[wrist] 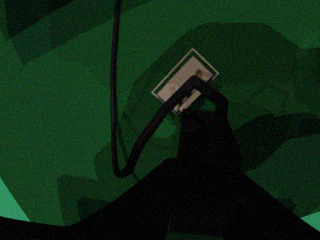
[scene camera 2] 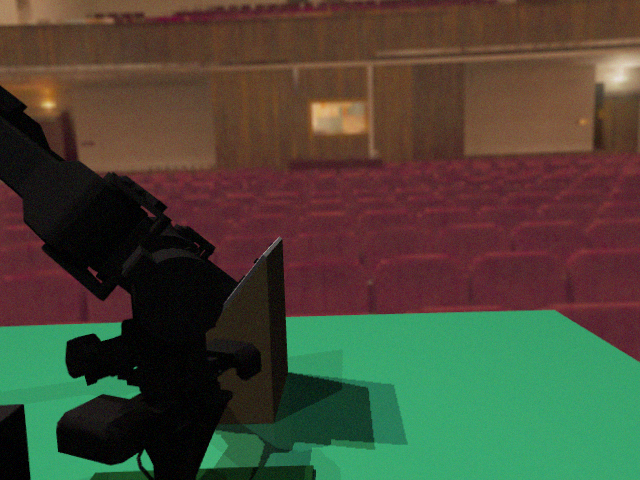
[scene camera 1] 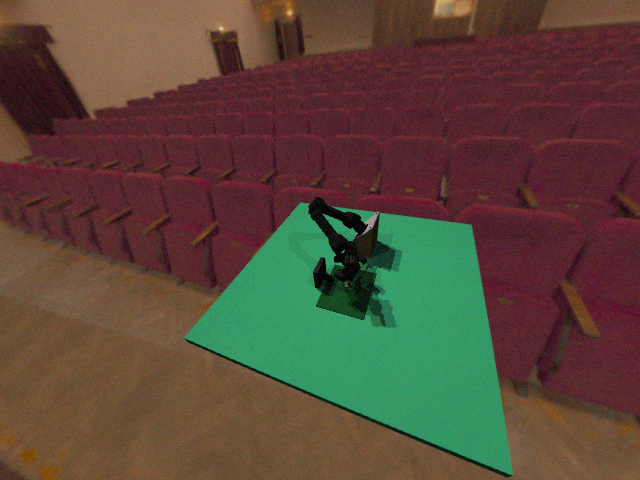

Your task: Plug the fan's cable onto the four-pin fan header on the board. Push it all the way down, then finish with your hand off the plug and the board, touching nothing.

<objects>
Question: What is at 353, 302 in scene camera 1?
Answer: A dark green board.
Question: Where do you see a dark green board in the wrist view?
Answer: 261, 58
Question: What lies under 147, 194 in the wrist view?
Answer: My gripper.
</objects>
